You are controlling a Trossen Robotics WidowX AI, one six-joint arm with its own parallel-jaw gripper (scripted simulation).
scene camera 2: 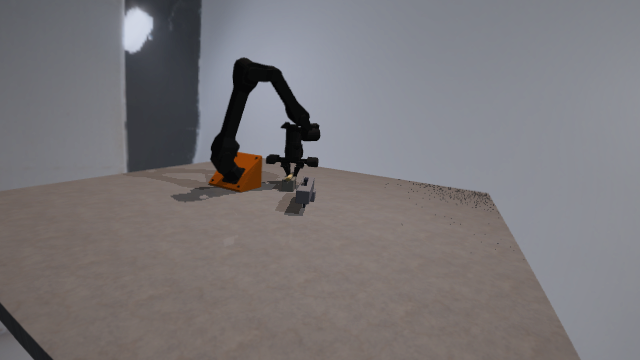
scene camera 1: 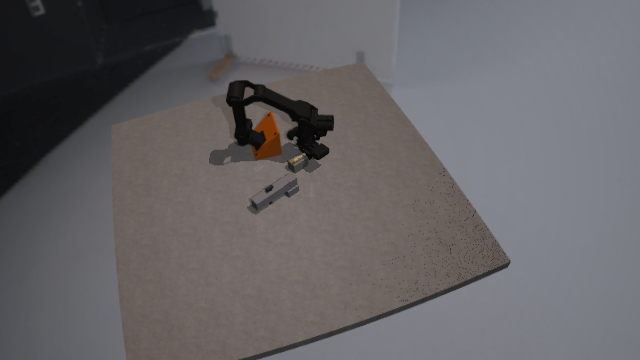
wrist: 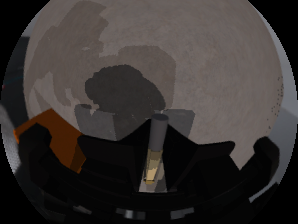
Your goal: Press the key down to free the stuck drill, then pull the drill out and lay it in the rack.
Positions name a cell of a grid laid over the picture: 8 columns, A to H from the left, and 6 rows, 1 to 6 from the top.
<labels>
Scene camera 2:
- my gripper: D4
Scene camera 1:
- my gripper: D3
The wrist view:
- my gripper: E4
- drill: E4
</labels>
